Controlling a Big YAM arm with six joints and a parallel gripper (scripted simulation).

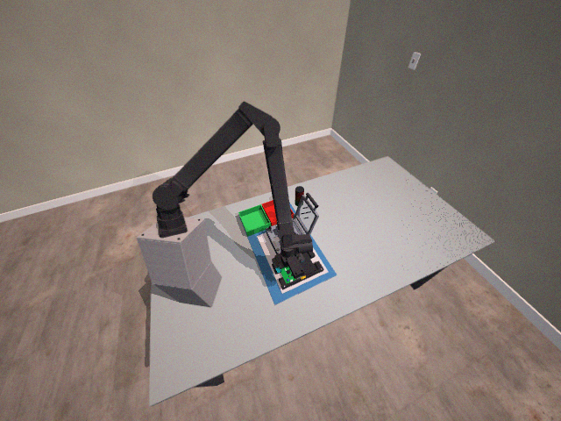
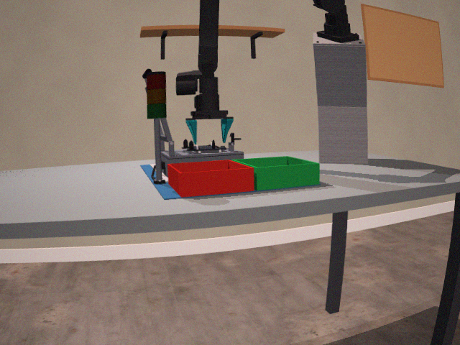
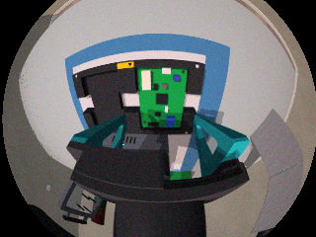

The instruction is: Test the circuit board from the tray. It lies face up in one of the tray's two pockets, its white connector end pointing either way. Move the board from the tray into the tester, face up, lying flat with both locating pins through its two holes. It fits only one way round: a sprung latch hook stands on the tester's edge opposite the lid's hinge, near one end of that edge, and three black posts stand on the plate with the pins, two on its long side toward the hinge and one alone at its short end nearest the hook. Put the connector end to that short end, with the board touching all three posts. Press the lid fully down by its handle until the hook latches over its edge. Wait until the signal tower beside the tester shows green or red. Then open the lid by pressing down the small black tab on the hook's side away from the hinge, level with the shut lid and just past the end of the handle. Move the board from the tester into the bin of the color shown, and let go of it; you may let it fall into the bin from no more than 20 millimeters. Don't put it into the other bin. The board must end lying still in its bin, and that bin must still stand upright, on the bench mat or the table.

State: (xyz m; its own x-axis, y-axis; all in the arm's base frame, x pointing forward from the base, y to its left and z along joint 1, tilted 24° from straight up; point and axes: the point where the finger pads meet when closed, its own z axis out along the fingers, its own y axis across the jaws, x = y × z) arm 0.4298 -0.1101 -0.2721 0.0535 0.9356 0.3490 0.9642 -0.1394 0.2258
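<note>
The green circuit board lies 5 cm below my hand. Round my hand: tester lid: 19 cm ahead, 16 cm to the left, 11 cm above; then tester plate: 17 cm to the left, 7 cm ahead; then latch hook: 23 cm to the left, 2 cm above, 1 cm ahead.
</note>
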